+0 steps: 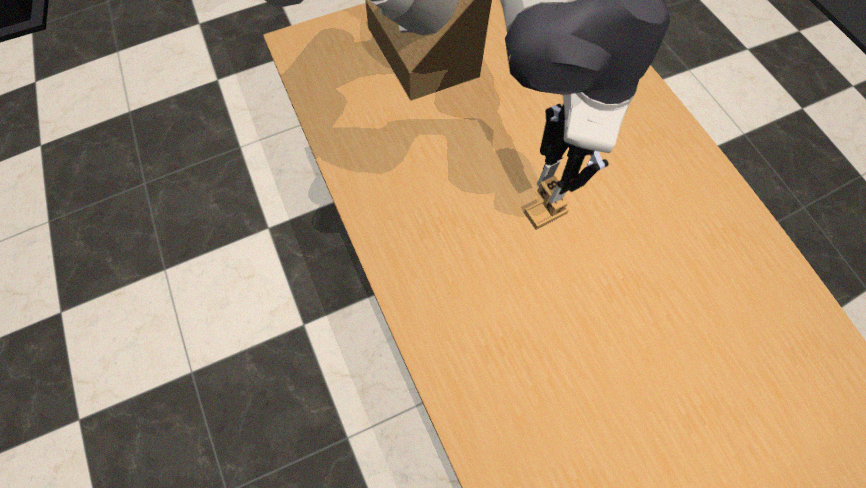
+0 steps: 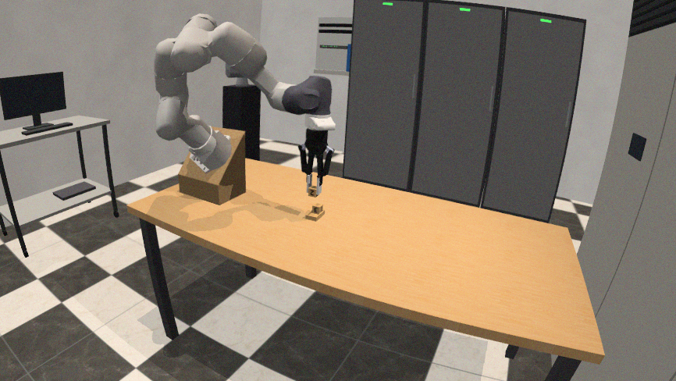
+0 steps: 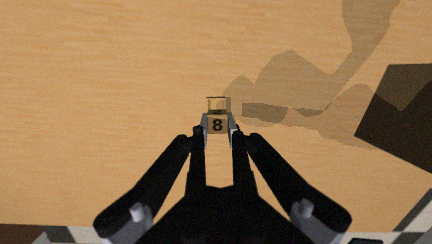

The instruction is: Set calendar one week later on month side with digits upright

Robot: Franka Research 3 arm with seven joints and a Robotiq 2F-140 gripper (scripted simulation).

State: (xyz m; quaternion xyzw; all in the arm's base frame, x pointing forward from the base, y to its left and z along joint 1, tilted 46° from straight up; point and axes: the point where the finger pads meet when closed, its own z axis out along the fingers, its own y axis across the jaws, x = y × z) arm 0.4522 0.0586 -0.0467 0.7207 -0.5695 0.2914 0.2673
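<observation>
The wooden tray is 2 cm to the left of my hand and 13 cm below it.
</observation>
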